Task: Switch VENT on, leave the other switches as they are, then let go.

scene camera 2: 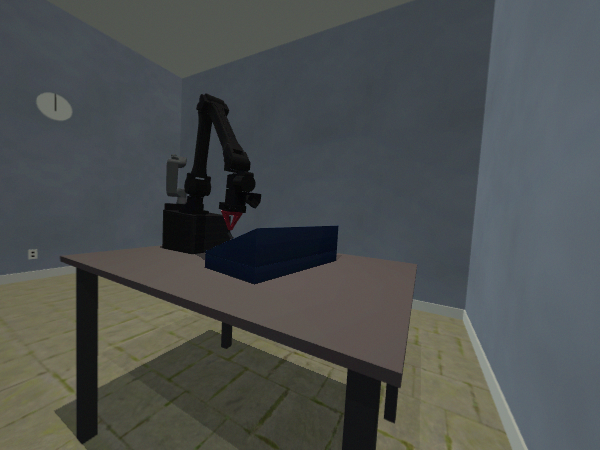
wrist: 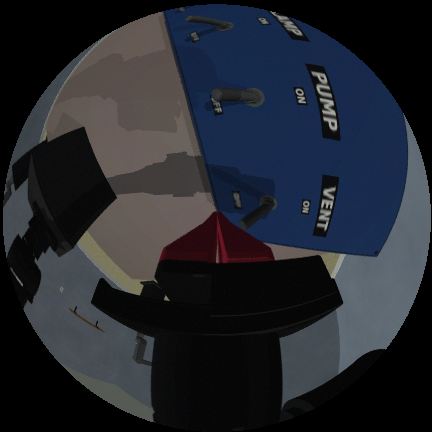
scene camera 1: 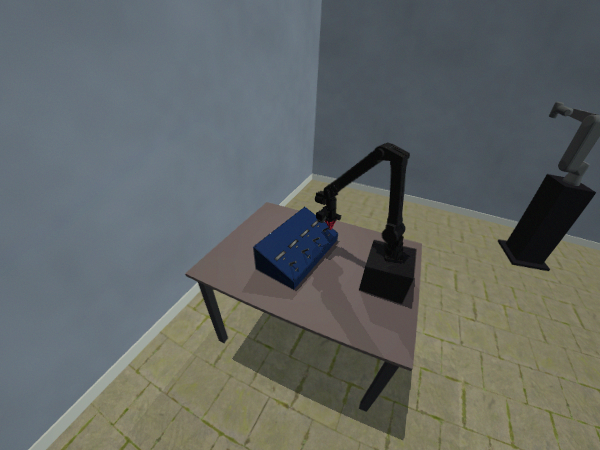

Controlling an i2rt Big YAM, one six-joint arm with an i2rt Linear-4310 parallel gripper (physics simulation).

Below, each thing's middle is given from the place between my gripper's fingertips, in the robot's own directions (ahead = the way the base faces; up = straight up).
Labels:
Right now my hand is 160 mm short of the blue switch panel (scene camera 2: pixel 262 254), 120 mm to the right of it and 50 mm above it.

